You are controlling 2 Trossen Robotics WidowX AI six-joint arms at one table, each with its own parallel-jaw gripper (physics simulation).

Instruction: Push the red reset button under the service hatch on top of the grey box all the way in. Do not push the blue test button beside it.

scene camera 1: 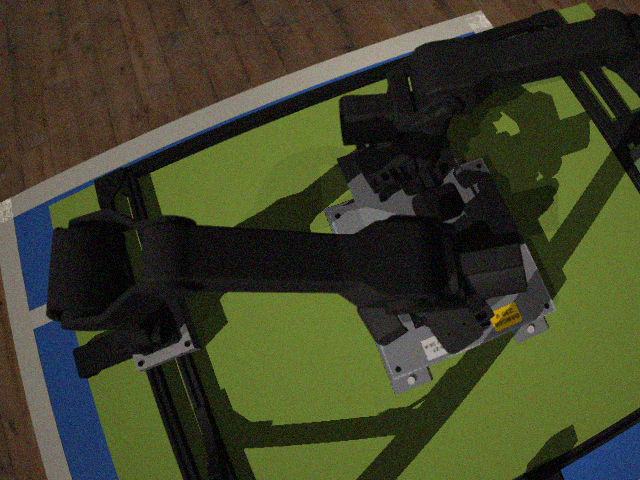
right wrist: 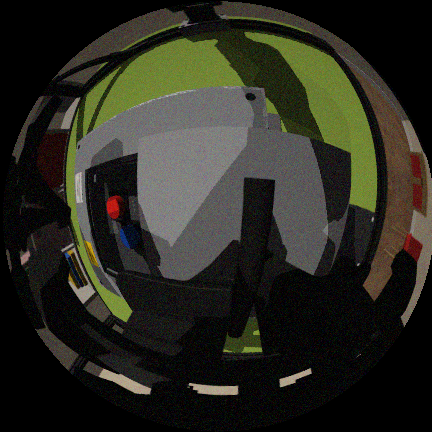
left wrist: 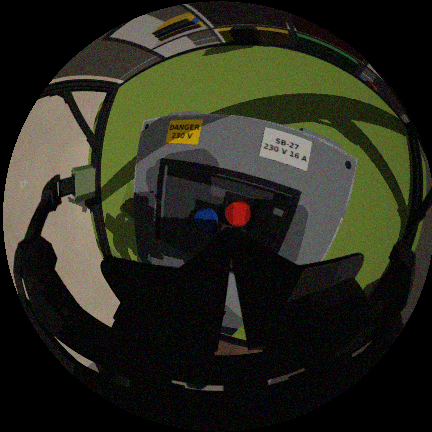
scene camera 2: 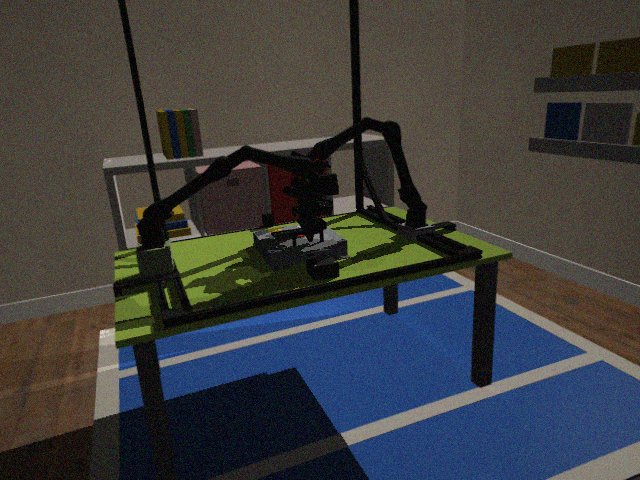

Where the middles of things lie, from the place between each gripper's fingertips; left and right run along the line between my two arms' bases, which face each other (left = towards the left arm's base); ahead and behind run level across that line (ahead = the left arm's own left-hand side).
Scene:
Right now the service hatch [scene camera 1: 372, 207] is 2 cm above my right hand and 1 cm to the right of it.
Now: the service hatch 16 cm ahead of my left hand, 2 cm to the right of it and 2 cm below it.

